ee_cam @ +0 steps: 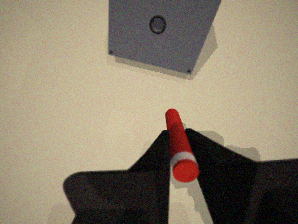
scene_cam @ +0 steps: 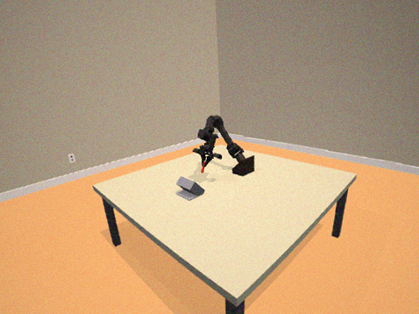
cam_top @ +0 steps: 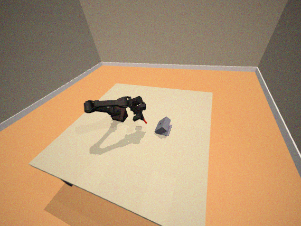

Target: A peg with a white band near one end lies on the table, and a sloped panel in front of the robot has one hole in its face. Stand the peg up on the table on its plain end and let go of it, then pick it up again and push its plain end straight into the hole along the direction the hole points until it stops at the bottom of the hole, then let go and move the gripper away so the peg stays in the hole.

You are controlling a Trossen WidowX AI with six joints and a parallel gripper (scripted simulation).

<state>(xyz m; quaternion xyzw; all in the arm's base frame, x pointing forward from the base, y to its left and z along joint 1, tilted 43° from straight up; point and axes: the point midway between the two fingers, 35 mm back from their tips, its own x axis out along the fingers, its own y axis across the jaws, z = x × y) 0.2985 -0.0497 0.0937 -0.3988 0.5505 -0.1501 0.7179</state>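
Now: the grey sloped panel 150 mm ahead of my gripper tip, 80 mm below it and 20 mm to the left of it. Round my gripper tip: peg 10 mm behind, 10 mm above; then flat foot plate 170 mm ahead, 120 mm below, 20 mm to the left.
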